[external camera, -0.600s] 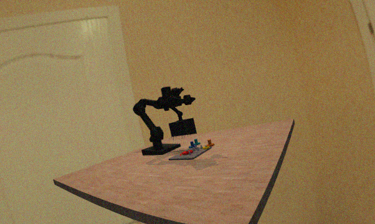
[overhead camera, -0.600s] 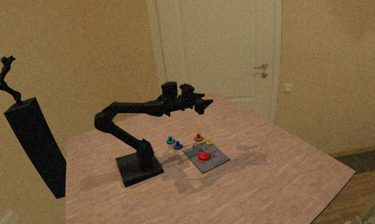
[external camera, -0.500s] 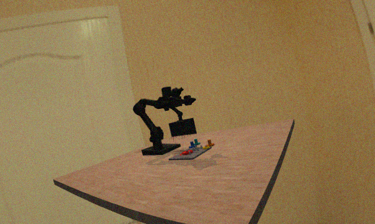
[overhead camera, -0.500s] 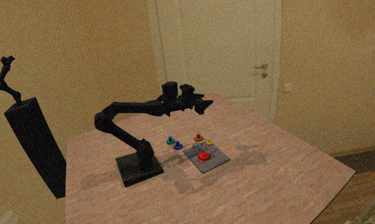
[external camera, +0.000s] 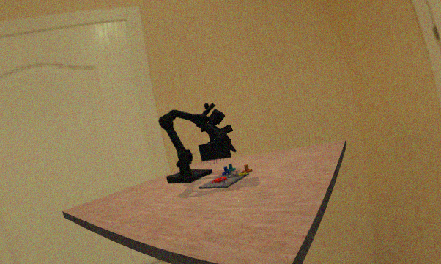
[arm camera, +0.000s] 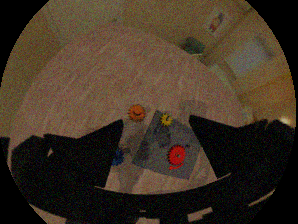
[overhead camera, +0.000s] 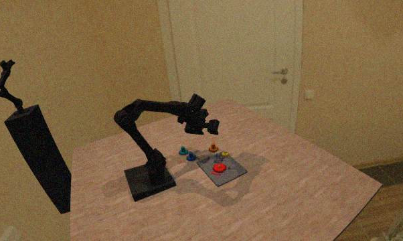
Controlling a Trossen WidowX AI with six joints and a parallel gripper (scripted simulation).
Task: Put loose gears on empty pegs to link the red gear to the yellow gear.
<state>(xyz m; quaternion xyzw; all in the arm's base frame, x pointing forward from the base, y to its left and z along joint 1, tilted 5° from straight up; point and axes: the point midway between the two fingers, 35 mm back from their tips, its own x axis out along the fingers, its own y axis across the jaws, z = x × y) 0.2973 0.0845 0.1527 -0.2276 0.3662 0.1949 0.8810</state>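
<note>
Now: gripper tip 11 cm past the blue gear, 2 cm to the right of it and 11 cm above it. Round my gripper tip: orange gear (2 cm ahead, 3 cm to the left, 11 cm below); red gear (2 cm behind, 13 cm to the right, 11 cm below); yellow gear (5 cm ahead, 5 cm to the right, 11 cm below).
</note>
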